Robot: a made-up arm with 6 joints.
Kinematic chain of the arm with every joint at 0, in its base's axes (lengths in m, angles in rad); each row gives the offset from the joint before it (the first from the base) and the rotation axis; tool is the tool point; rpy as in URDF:
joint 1: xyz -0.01 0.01 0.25 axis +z
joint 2: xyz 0 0.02 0.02 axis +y
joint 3: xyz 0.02 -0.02 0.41 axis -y
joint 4: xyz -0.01 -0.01 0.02 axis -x
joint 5: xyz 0.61 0 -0.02 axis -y
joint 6: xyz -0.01 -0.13 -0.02 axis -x
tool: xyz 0.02 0.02 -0.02 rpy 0 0 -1.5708
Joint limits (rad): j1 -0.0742..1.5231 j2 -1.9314..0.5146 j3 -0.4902..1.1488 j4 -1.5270..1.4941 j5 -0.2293..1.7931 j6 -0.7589..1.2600
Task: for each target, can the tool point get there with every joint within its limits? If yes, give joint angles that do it. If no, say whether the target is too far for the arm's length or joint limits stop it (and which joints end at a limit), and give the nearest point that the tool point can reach.
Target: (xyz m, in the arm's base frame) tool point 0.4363 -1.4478 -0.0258
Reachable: no: too far | nearest point 0.0847 -1.0351 0.1070 | short by 0.558 m
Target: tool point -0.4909 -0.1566 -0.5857
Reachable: no: joint limits stop it (at a limit: joint 2, joint 3, joint 4, joint 5, joint 6) | nearest point -0.9572 -0.3182 0.0237 | short by 0.784 m
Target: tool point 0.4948 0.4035 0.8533
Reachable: yes | joints 0.6987 -0.0259 0.4059 -1.1652 0.9855 0.4898
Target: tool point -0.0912 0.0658 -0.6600
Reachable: no: joint limits stop it (at a limit: joint 1, joint 2, joint 3, joint 6) | nearest point 0.0052 0.4637 0.0080 | short by 0.784 m
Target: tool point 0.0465 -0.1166 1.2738
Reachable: yes | joints 0.1596 -0.2782 0.9183 1.0579 -0.0114 0.8266
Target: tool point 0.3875 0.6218 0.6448
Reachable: yes | joints 1.1927 0.1492 0.1271 0.1591 0.5896 0.6653
